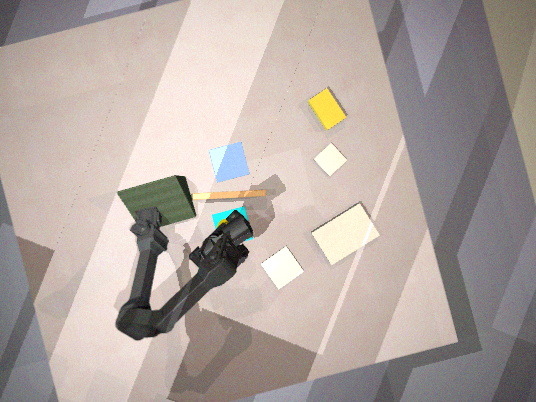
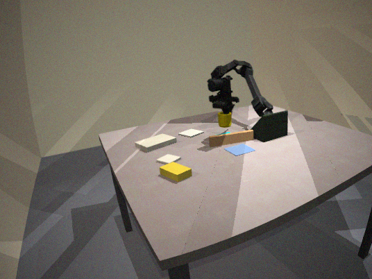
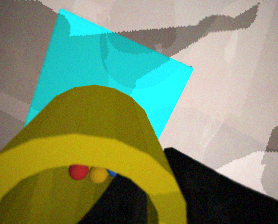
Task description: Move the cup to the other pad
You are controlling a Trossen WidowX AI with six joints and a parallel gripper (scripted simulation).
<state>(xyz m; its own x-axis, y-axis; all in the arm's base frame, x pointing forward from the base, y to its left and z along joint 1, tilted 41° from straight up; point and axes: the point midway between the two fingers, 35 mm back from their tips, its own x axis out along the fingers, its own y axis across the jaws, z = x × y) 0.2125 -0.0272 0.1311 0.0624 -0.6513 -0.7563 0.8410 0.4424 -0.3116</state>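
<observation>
Now: the cyan pad 20 mm ahead of my gripper tip, 10 mm to the left of it and 100 mm below it. The rest, counted from my gripper tip: orange marble: 20 mm ahead, 30 mm to the left, 20 mm below; red marble: 30 mm ahead, 30 mm to the left, 20 mm below; yellow cup: 20 mm ahead, 20 mm to the left.
</observation>
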